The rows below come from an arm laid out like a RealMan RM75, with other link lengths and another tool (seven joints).
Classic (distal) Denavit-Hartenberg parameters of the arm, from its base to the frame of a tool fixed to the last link. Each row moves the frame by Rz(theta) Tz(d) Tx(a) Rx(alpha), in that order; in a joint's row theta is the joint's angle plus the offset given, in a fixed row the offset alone. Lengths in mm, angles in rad.
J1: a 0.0; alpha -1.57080; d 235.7; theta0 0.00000
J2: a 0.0; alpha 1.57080; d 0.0; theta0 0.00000
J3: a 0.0; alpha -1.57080; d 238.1; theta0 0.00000
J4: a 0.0; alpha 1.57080; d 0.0; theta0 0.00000
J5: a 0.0; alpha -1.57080; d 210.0; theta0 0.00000
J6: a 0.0; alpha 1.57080; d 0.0; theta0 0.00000
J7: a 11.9; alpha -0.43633; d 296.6; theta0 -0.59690
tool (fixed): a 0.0; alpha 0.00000; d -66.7; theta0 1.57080
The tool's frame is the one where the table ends.
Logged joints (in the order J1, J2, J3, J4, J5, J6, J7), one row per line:
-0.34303, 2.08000, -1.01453, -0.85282, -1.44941, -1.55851, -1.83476
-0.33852, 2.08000, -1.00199, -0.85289, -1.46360, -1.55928, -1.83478
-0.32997, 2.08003, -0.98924, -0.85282, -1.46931, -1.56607, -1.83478
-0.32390, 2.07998, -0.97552, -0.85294, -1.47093, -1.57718, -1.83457
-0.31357, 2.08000, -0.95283, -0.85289, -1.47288, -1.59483, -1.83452
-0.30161, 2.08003, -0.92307, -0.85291, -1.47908, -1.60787, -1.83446
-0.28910, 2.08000, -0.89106, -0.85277, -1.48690, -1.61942, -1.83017
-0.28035, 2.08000, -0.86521, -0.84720, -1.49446, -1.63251, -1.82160
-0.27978, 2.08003, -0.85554, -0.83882, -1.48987, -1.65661, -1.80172
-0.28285, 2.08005, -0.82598, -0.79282, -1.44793, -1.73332, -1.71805
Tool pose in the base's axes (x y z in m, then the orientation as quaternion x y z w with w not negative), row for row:
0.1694, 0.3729, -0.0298, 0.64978, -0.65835, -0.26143, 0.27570
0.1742, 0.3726, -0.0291, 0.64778, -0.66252, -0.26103, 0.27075
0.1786, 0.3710, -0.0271, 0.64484, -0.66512, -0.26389, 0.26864
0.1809, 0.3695, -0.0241, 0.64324, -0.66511, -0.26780, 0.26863
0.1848, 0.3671, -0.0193, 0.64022, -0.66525, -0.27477, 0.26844
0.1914, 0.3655, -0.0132, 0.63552, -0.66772, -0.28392, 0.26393
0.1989, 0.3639, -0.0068, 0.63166, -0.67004, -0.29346, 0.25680
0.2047, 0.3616, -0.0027, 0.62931, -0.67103, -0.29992, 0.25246
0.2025, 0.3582, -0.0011, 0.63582, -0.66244, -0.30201, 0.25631
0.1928, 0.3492, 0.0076, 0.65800, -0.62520, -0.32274, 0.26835
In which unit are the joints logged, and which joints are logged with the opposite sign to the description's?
The joints are logged in radians. Opposite sign: J1, J7.
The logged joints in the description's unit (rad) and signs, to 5 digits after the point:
0.34303, 2.08000, -1.01453, -0.85282, -1.44941, -1.55851, 1.83476
0.33852, 2.08000, -1.00199, -0.85289, -1.46360, -1.55928, 1.83478
0.32997, 2.08003, -0.98924, -0.85282, -1.46931, -1.56607, 1.83478
0.32390, 2.07998, -0.97552, -0.85294, -1.47093, -1.57718, 1.83457
0.31357, 2.08000, -0.95283, -0.85289, -1.47288, -1.59483, 1.83452
0.30161, 2.08003, -0.92307, -0.85291, -1.47908, -1.60787, 1.83446
0.28910, 2.08000, -0.89106, -0.85277, -1.48690, -1.61942, 1.83017
0.28035, 2.08000, -0.86521, -0.84720, -1.49446, -1.63251, 1.82160
0.27978, 2.08003, -0.85554, -0.83882, -1.48987, -1.65661, 1.80172
0.28285, 2.08005, -0.82598, -0.79282, -1.44793, -1.73332, 1.71805

